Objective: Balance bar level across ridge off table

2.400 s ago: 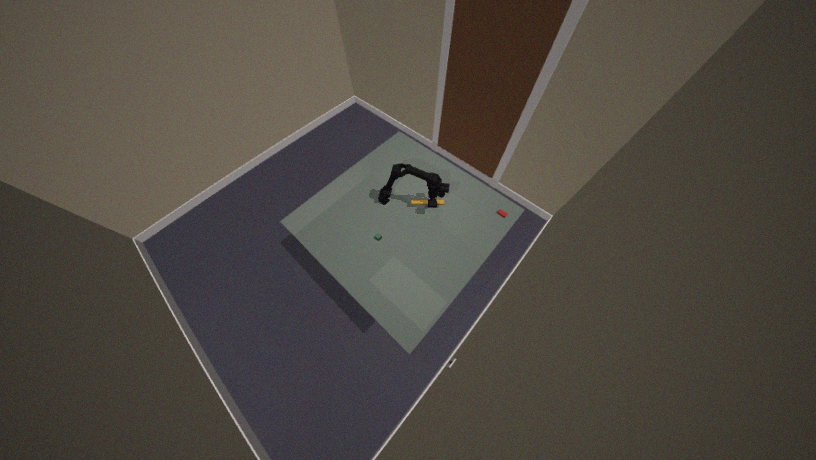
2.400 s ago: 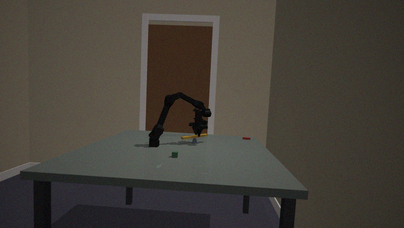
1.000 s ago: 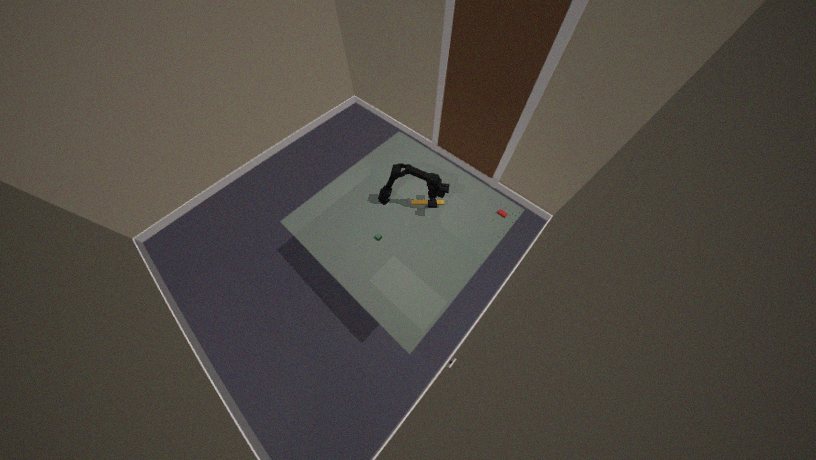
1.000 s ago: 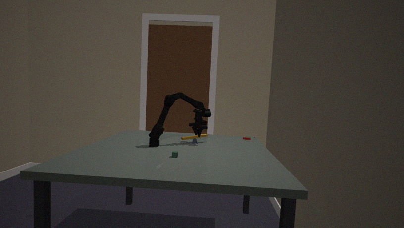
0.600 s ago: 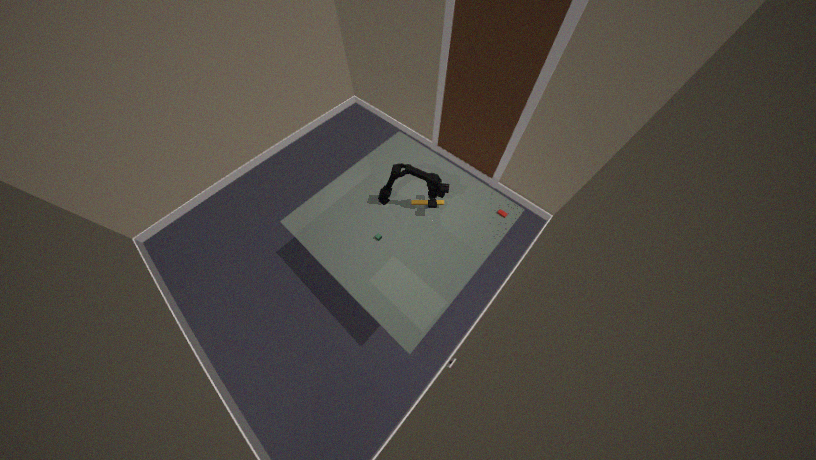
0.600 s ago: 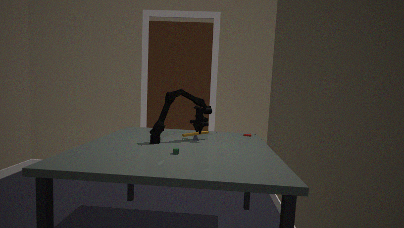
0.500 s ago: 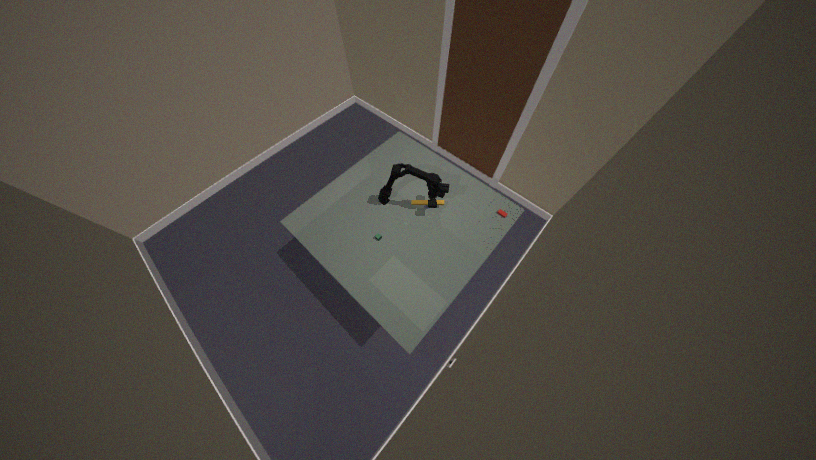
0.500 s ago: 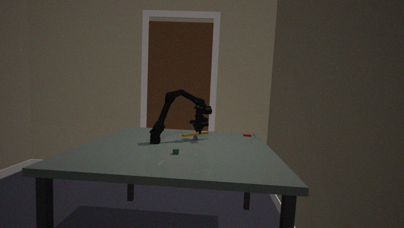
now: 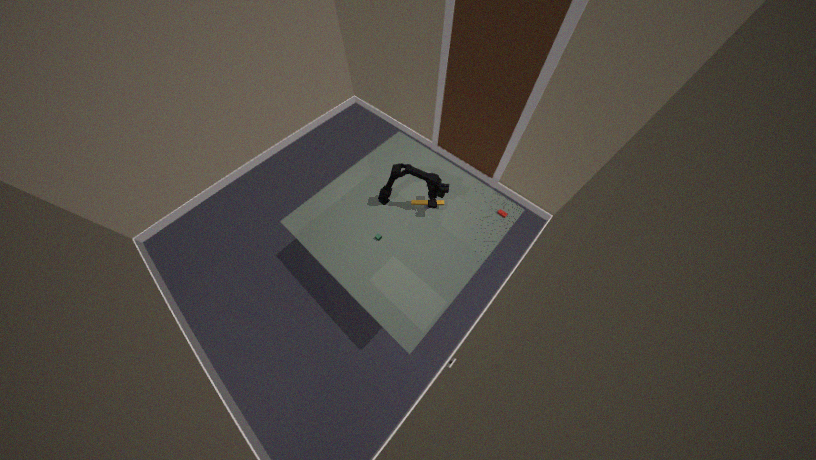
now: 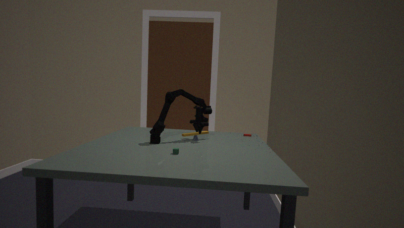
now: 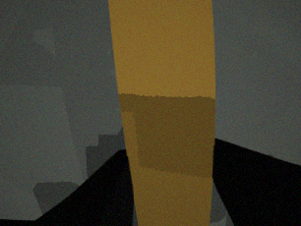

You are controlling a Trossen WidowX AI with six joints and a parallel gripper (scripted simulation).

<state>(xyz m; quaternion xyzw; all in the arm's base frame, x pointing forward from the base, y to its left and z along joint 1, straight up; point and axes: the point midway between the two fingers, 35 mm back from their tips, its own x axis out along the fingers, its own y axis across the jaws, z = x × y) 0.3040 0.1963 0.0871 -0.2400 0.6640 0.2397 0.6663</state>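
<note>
Right now the yellow bar is 2 cm to the right of my gripper tip and 2 cm behind it. Also, from my gripper tip: green cube (45 cm to the right, 11 cm behind, 4 cm below); then flat red block (44 cm ahead, 30 cm to the left, 4 cm below).
</note>
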